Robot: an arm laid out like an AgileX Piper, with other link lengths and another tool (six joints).
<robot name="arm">
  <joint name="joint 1" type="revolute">
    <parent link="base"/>
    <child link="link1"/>
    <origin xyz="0 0 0.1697" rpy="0 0 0"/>
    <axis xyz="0 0 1"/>
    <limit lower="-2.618" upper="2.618"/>
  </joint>
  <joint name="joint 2" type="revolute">
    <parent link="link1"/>
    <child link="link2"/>
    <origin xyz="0 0 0" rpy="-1.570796 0 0"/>
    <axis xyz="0 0 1"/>
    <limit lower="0" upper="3.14"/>
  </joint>
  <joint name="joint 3" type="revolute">
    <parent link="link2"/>
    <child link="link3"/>
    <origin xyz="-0.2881 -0.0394 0" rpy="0 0 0"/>
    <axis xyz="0 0 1"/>
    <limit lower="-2.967" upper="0"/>
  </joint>
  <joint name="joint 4" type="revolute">
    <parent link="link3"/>
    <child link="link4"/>
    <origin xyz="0.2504 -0.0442 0" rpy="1.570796 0 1.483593"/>
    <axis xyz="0 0 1"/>
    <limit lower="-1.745" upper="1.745"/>
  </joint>
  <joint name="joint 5" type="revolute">
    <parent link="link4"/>
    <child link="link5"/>
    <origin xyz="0 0 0" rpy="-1.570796 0 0"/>
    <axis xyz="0 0 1"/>
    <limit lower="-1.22" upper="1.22"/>
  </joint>
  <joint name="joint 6" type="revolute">
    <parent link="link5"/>
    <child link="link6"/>
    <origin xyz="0 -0.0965 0" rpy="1.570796 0 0"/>
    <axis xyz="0 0 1"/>
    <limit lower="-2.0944" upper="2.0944"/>
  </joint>
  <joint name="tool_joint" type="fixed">
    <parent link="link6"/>
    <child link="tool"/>
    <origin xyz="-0.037 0.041 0.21" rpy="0 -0.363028 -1.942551"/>
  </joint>
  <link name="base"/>
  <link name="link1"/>
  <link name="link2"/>
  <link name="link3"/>
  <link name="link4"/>
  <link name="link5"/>
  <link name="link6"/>
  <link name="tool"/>
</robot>
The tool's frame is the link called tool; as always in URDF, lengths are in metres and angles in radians.
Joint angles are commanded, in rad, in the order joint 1, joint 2, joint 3, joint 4, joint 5, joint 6. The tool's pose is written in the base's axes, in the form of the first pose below.
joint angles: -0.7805, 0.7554, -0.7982, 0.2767, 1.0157, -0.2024
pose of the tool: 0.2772 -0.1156 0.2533 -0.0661 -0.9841 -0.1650 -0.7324 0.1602 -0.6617
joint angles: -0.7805, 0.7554, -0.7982, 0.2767, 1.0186, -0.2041
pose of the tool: 0.2768 -0.1149 0.2527 -0.0645 -0.9841 -0.1657 -0.7344 0.1592 -0.6597
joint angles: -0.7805, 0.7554, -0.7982, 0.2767, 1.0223, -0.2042
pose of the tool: 0.2764 -0.1142 0.2519 -0.0638 -0.9837 -0.1679 -0.7364 0.1600 -0.6574
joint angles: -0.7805, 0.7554, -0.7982, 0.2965, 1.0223, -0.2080
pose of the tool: 0.2793 -0.1107 0.2541 -0.0563 -0.9820 -0.1801 -0.7288 0.1637 -0.6649
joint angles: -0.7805, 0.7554, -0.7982, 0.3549, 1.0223, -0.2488
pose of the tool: 0.2874 -0.0988 0.2605 -0.0137 -0.9805 -0.1961 -0.7138 0.1469 -0.6848
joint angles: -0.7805, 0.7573, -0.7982, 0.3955, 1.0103, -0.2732
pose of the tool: 0.2943 -0.0935 0.2674 0.0103 -0.9793 -0.2024 -0.6956 0.1384 -0.7050
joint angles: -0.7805, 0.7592, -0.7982, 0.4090, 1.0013, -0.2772
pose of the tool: 0.2972 -0.0932 0.2705 0.0140 -0.9787 -0.2048 -0.6862 0.1396 -0.7139
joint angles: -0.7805, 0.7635, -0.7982, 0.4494, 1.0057, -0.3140
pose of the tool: 0.3021 -0.0843 0.2736 0.0488 -0.9759 -0.2128 -0.6796 0.1237 -0.7231
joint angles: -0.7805, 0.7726, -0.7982, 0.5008, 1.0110, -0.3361
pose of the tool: 0.3085 -0.0749 0.2778 0.0768 -0.9676 -0.2406 -0.6663 0.1297 -0.7343
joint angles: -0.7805, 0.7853, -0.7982, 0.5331, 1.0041, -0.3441
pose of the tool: 0.3141 -0.0722 0.2808 0.0863 -0.9616 -0.2604 -0.6545 0.1424 -0.7426
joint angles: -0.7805, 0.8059, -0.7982, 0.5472, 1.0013, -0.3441
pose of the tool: 0.3176 -0.0724 0.2780 0.0853 -0.9554 -0.2826 -0.6566 0.1594 -0.7372
